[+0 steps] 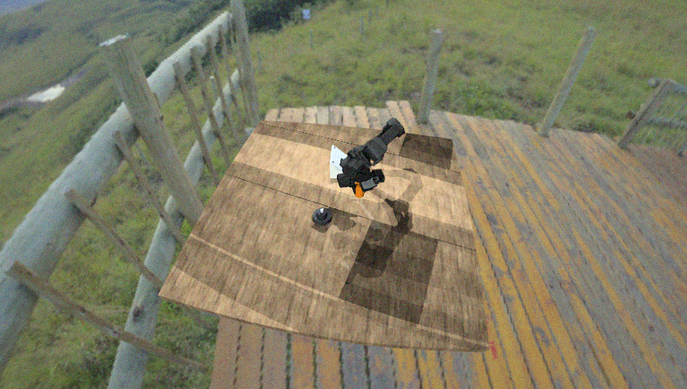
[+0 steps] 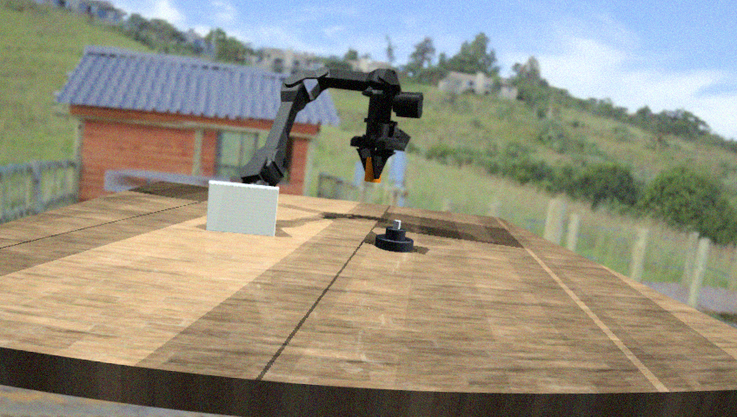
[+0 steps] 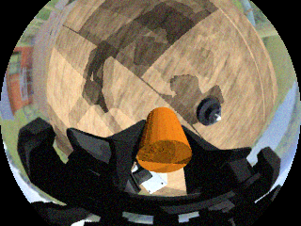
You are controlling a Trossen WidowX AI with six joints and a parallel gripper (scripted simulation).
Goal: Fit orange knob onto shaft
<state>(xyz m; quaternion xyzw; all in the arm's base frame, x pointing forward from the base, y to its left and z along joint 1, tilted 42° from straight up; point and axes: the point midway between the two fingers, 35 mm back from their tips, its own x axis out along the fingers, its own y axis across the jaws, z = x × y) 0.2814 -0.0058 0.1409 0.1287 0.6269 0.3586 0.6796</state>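
My gripper tip is now 150 mm to the left of the round pedestal, 110 mm above it and 40 mm short of it. Also, from my gripper tip: orange knob (30 mm above).
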